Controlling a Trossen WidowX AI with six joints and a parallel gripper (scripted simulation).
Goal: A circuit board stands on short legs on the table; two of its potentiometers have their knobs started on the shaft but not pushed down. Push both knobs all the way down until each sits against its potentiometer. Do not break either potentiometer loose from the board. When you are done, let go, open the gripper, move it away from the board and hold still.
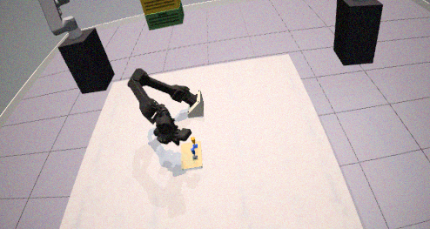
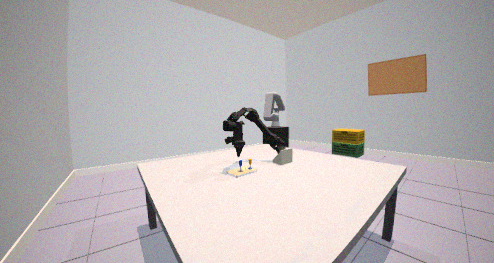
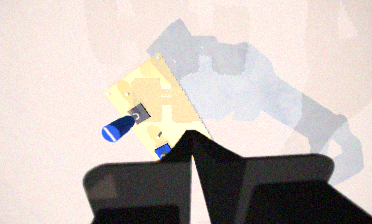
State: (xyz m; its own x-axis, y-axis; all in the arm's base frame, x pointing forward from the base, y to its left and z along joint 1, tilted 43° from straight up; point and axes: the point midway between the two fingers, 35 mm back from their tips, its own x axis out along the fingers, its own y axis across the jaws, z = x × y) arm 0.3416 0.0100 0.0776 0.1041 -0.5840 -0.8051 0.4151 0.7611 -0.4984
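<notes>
Now: gripper tip 4 cm past the orange knob, 6 cm to the right of it and 2 cm above it. Round my gripper tip: blue knob (3 cm ahead, 7 cm to the left, 1 cm below).
</notes>
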